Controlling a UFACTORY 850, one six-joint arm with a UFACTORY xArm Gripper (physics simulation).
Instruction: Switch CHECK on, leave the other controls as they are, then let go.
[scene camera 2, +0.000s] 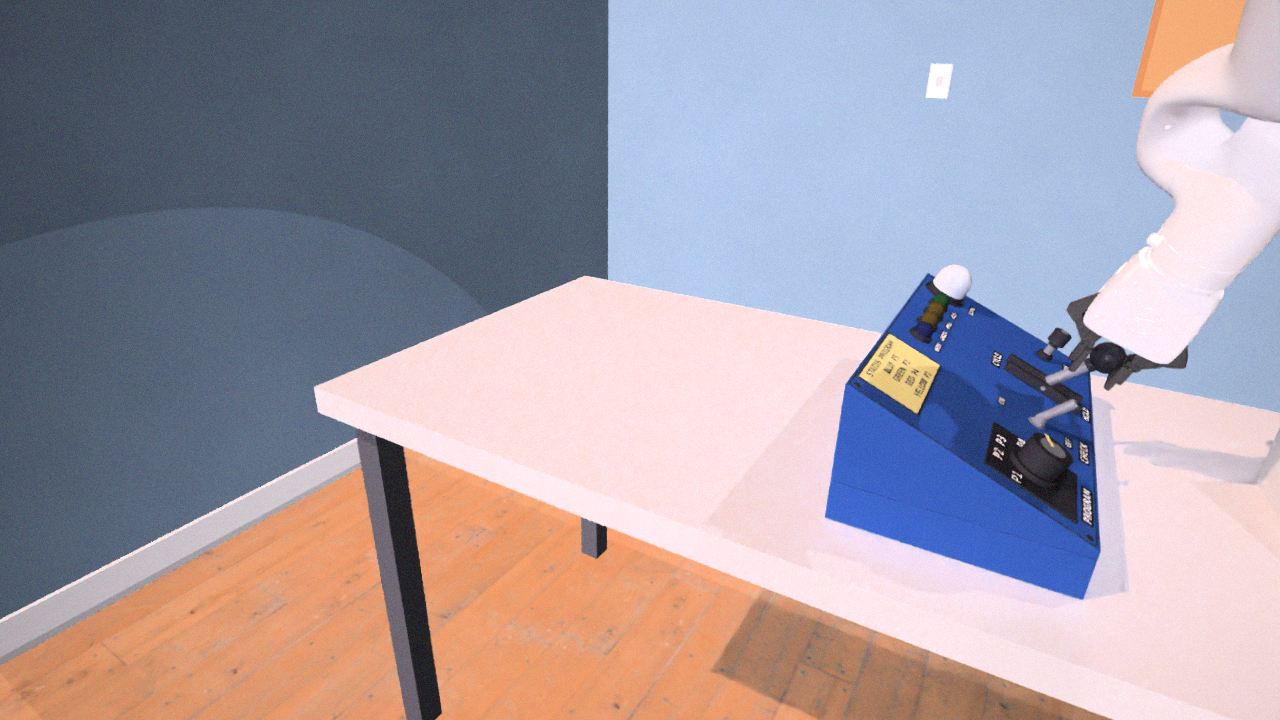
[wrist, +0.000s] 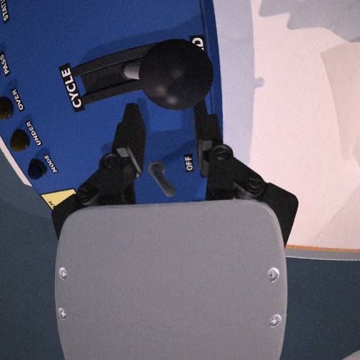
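The CHECK switch is a small grey toggle lever on the blue sloped control panel. In the scene view it leans toward the side with the OFF label. My gripper is partly open and empty. In the wrist view its two fingers stand on either side of the lever, apart from it. The ON and CHECK labels are hidden behind the fingers in the wrist view; the CHECK label shows in the scene view.
The black ball of the CYCLE/HOLD lever stands close by the fingers. A black rotary knob, a small dark knob, a white dome and a yellow note are on the panel. The box stands on a pale table.
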